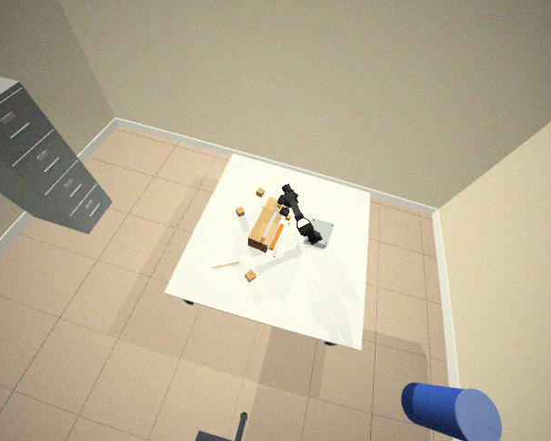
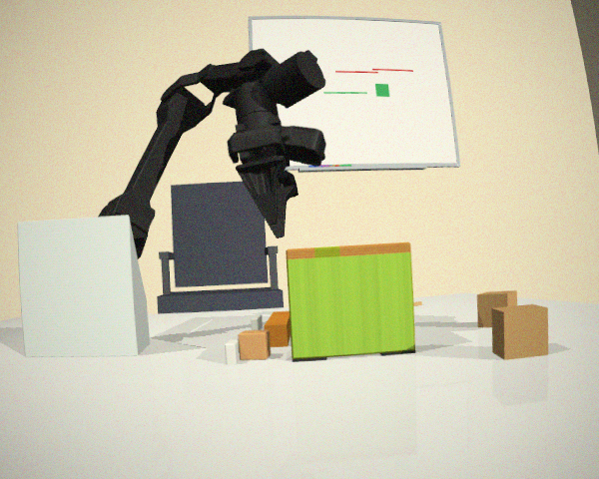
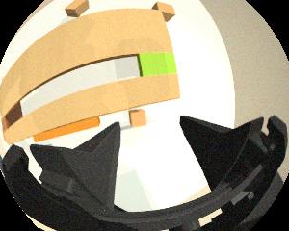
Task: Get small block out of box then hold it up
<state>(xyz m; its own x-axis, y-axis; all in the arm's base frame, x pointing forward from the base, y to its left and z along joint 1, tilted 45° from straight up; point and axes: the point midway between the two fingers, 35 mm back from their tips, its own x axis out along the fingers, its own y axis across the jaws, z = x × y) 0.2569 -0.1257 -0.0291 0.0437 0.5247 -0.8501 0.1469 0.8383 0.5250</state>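
Now: the small tan block 140 mm below my gripper tip, 40 mm behind it and 10 mm to the right of it. Also, from my gripper tip: box (140 mm to the left, 90 mm below, 60 mm ahead); thin stick (510 mm to the left, 260 mm ahead, 150 mm below); orange bar (180 mm to the left, 140 mm below).
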